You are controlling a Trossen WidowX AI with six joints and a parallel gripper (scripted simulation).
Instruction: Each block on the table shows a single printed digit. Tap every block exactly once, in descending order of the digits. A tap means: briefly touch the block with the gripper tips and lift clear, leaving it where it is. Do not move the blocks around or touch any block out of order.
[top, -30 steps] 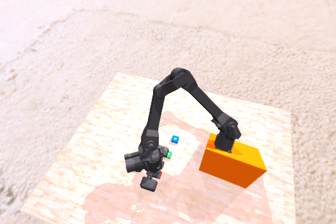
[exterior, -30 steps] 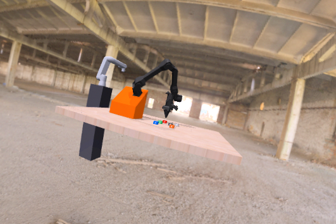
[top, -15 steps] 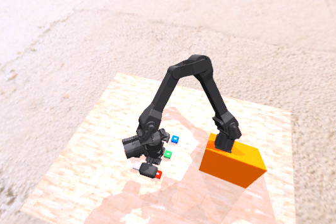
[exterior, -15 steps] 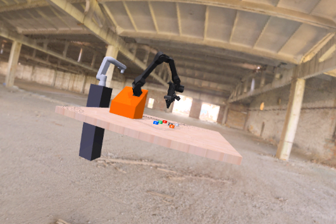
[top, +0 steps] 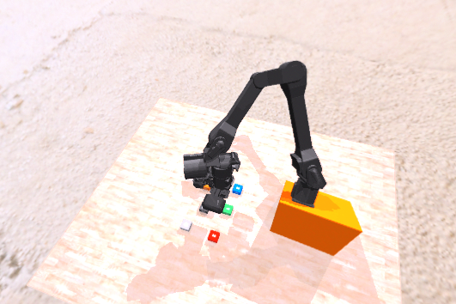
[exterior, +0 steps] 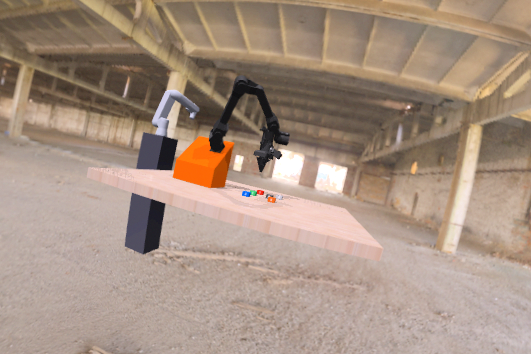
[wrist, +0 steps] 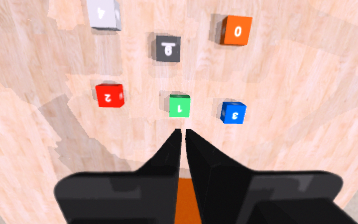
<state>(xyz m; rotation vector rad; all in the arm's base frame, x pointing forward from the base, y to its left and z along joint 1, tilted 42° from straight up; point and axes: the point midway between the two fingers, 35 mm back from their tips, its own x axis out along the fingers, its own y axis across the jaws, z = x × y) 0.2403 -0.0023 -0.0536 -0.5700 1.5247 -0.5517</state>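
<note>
The green block is 1 cm behind my gripper tip and 11 cm below it. The rest, counted from my gripper tip: blue block 2 cm behind, 9 cm to the right, 11 cm below; red block 10 cm to the left, 11 cm below; dark grey block 7 cm ahead, 2 cm to the left, 11 cm below.
</note>
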